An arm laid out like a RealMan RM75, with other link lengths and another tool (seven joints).
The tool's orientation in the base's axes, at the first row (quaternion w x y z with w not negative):
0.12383 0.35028 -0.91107 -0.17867
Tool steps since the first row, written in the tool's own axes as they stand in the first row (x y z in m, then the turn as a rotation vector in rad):
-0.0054 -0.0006 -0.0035 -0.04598 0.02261 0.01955
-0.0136 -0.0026 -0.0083 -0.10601 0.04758 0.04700
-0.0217 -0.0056 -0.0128 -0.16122 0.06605 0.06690
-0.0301 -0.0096 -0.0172 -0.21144 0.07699 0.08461
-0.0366 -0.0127 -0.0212 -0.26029 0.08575 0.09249
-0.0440 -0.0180 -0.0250 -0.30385 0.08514 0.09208
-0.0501 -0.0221 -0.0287 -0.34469 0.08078 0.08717
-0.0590 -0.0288 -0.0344 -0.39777 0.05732 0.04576
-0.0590 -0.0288 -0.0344 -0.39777 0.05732 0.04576
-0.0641 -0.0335 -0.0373 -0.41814 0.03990 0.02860
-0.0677 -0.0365 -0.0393 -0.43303 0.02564 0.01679
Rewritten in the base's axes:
0.0055 0.0024 0.0024 0.01300 0.05167 -0.01300
0.0143 0.0055 0.0051 0.03199 0.11644 -0.03359
0.0235 0.0079 0.0071 0.05401 0.17164 -0.04954
0.0335 0.0098 0.0086 0.07766 0.21770 -0.06611
0.0415 0.0111 0.0103 0.10505 0.25897 -0.07454
0.0513 0.0116 0.0108 0.13709 0.28818 -0.07880
0.0595 0.0121 0.0118 0.17097 0.31187 -0.08025
0.0719 0.0122 0.0133 0.23786 0.32200 -0.05776
0.0719 0.0122 0.0133 0.23786 0.32200 -0.05776
0.0794 0.0117 0.0135 0.26897 0.31978 -0.05145
0.0845 0.0116 0.0137 0.29237 0.31727 -0.04814

